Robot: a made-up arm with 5 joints.
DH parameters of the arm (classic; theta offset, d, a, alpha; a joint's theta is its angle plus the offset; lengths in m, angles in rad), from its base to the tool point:
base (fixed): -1.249 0 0.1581 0
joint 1: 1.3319 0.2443 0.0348 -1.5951
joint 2: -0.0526 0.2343 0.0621 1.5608
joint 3: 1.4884 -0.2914 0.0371 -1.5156
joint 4: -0.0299 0 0.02 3.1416
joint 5: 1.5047 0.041 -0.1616 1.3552
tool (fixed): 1.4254 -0.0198 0 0
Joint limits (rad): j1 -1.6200..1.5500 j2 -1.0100..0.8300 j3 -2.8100..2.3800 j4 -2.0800..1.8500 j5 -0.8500..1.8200
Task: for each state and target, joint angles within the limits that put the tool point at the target. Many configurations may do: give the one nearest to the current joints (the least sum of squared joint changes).
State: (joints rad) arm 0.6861 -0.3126 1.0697 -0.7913 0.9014
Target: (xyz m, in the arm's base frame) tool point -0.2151 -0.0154 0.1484
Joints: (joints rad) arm 0.6166 0.5654 1.6628 -1.2377 1.3466
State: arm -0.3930 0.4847 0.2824 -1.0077 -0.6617
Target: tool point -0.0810 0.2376 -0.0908
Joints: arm -0.3809 0.8300 0.5939 -1.1491 -0.5837
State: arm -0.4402 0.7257 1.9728 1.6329 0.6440
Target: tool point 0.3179 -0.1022 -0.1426
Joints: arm -1.0190 0.3445 1.5623 1.7737 0.5240
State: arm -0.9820 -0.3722 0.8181 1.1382 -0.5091
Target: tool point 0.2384 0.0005 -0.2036
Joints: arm -0.5112 0.1429 0.9823 0.5717 0.0875
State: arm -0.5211 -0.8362 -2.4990 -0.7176 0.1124
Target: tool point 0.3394 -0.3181 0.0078
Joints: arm -0.7315 -0.5869 -2.6913 -0.8723 0.2633
